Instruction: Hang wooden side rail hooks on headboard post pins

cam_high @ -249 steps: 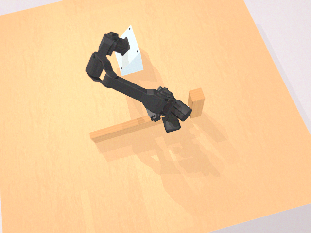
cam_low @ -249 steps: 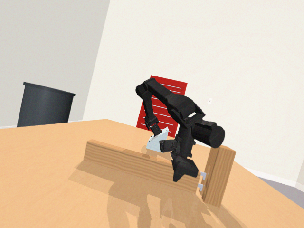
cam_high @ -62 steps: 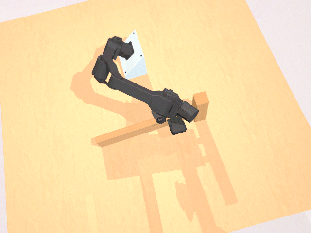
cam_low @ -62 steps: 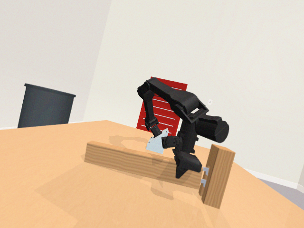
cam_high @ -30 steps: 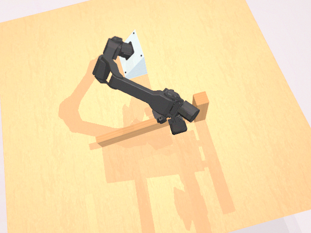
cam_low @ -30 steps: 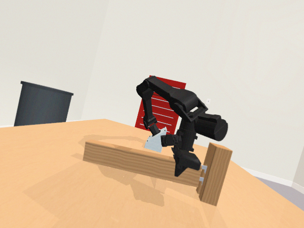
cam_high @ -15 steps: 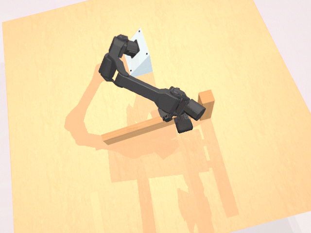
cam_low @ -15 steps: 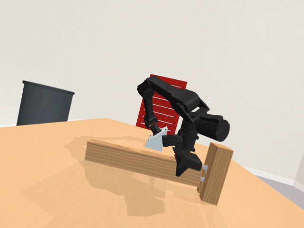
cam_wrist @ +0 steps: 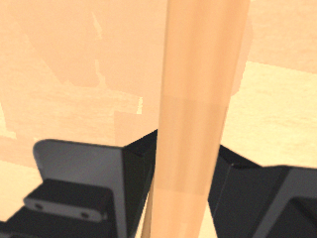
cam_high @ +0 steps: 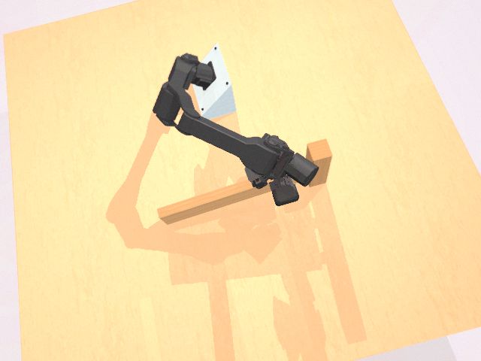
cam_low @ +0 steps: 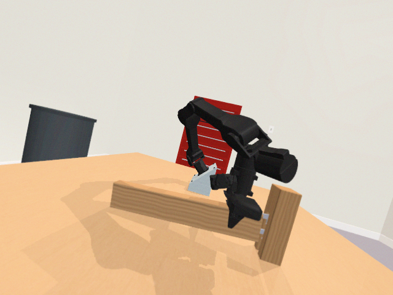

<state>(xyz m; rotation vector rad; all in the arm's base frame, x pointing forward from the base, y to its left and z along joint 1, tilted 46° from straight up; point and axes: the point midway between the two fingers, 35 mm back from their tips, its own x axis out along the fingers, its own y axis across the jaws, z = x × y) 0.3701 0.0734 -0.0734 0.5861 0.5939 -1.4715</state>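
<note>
Now: the headboard post 11 cm to the left of my gripper tip and 4 cm above it.
</note>
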